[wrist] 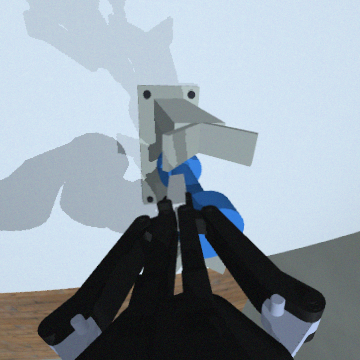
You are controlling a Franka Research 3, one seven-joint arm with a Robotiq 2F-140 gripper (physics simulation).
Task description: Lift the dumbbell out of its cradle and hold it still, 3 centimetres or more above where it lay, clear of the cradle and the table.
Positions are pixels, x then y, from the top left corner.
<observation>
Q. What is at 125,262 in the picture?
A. My gripper.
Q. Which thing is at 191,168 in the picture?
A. A blue dumbbell.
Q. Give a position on a grey cradle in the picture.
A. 169,119
</observation>
